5 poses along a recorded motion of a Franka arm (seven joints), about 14 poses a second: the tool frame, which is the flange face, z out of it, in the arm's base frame.
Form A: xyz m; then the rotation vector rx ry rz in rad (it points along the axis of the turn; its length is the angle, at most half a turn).
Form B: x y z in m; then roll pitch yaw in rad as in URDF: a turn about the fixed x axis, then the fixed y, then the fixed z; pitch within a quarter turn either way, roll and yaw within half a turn. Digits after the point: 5 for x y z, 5 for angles.
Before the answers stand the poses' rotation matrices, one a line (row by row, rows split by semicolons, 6 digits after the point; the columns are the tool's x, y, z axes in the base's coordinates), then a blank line. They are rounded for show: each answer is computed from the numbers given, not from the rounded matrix.
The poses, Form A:
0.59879 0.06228 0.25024 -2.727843 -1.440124 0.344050
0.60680 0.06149 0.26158 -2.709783 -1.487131 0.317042
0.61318 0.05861 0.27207 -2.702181 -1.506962 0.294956
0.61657 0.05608 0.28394 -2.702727 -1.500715 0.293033
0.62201 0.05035 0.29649 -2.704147 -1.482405 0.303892
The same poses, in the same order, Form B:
0.545014 0.811099 -0.212315; 0.819480 -0.568865 -0.069605; -0.177235 -0.136053 -0.974719
0.521203 0.831010 -0.194344; 0.838017 -0.541429 -0.067693; -0.161477 -0.127582 -0.978595
0.511938 0.839682 -0.181255; 0.846055 -0.529382 -0.062810; -0.148693 -0.121197 -0.981428
0.515233 0.837555 -0.181759; 0.844408 -0.532378 -0.059580; -0.146665 -0.122781 -0.981537
0.523275 0.830352 -0.191569; 0.838751 -0.541584 -0.056416; -0.150596 -0.131158 -0.979856

0.59879 0.06228 0.25024 -3.00291 0.17818 0.98390
0.60680 0.06149 0.26158 -3.01195 0.16219 1.01439
0.61318 0.05861 0.27207 -3.01872 0.14925 1.02664
0.61657 0.05608 0.28394 -3.01715 0.14720 1.02293
0.62201 0.05035 0.29649 -3.00853 0.15117 1.01301

